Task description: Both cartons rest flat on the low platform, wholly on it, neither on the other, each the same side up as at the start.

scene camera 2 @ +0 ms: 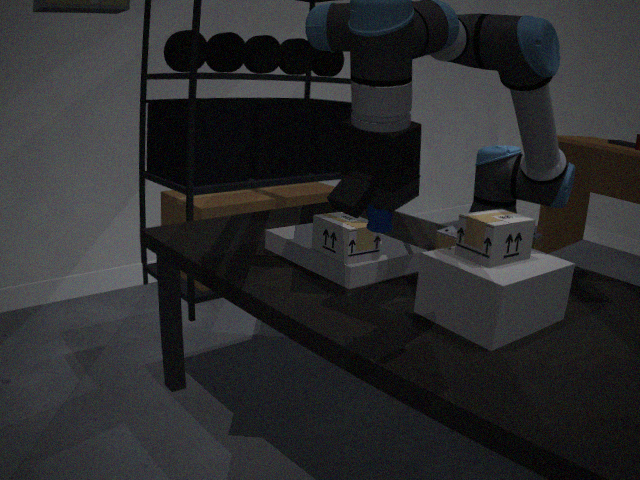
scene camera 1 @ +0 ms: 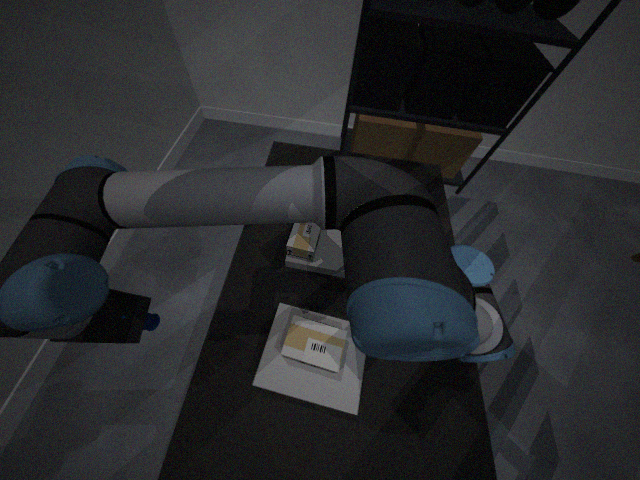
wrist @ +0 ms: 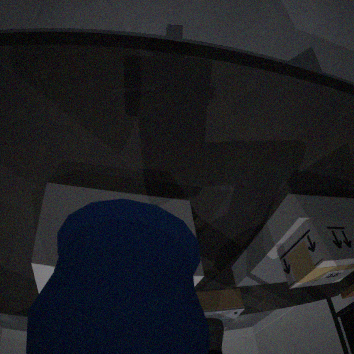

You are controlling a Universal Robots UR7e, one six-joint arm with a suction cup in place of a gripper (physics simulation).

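Places are measured from the arm's base along level axes (x ahead, y left, z up), in millimetres.
Where they show: hand, its tool point: (scene camera 2: 379, 226) (scene camera 1: 152, 322) (wrist: 126, 258).
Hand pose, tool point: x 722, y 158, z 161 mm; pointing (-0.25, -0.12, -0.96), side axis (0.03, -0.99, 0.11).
Note:
After its pixels a point has its place.
One carton (scene camera 1: 302, 240) {z 57, x 420, y -125 mm} (scene camera 2: 341, 240) {z 26, x 464, y -127 mm} stands upright on the low white platform (scene camera 1: 330, 253) {z -19, x 323, y -124 mm} (scene camera 2: 361, 276) {z -45, x 444, y -82 mm} (wrist: 105, 197), on its side facing away from the arm's base. The other carton (scene camera 1: 315, 343) {z 132, x 371, y 182 mm} (scene camera 2: 496, 237) {z 109, x 436, y 209 mm} (wrist: 305, 253) stands upright on the tall white block (scene camera 1: 305, 385) {z 53, x 387, y 265 mm} (scene camera 2: 490, 305) {z 11, x 507, y 249 mm}. My blue suction cup (scene camera 2: 379, 221) (wrist: 119, 281) is down at the level of the first carton's top, by its right corner, over the bare part of the low platform. Nothing hangs from the cup. The arm hides the cup in scene camera 1.
Both platforms stand on a dark table (scene camera 1: 310, 439) {z -67, x 365, y 387 mm} (scene camera 2: 310, 320) {z -67, x 649, y -29 mm}. A flat brown piece (scene camera 2: 443, 238) {z -22, x 103, y -89 mm} (wrist: 219, 298) {z -42, x 107, y -52 mm} lies between them. A black shelf rack (scene camera 2: 144, 154) with a brown box (scene camera 1: 413, 142) (scene camera 2: 243, 198) stands behind the table. The arm's base (scene camera 2: 496, 175) {z 161, x 70, y 26 mm} is behind the tall block.

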